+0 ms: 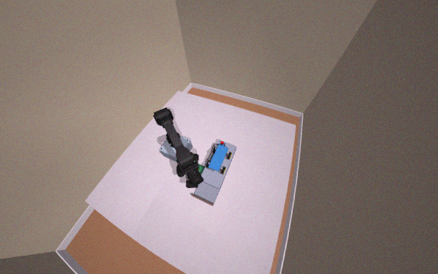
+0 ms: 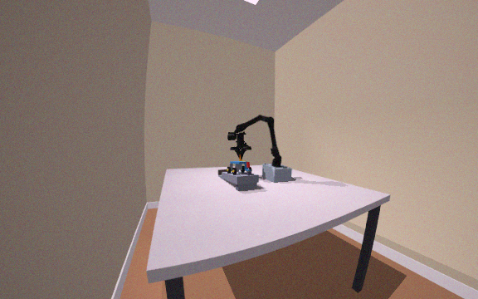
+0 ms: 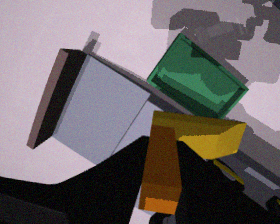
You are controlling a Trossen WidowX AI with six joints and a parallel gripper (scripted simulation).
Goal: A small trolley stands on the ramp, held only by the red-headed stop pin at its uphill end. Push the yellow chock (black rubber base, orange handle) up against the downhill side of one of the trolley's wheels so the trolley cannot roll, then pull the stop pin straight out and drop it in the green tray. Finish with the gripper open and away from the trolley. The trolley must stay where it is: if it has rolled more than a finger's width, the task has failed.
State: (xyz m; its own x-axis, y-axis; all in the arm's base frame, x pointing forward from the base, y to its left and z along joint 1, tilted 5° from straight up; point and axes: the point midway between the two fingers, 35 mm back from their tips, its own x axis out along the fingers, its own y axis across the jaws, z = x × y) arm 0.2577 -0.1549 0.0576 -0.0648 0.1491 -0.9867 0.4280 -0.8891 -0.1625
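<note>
Now: gripper tip 60 mm short of the red-headed stop pin, 270 mm to the right of it and 20 mm above it. Also, from my gripper tip: yellow chock: 10 mm behind, 20 mm to the left, 10 mm below; green tray: 30 mm behind, 50 mm to the left, 160 mm below; blue trolley: 80 mm ahead, 160 mm to the left, 40 mm below.
</note>
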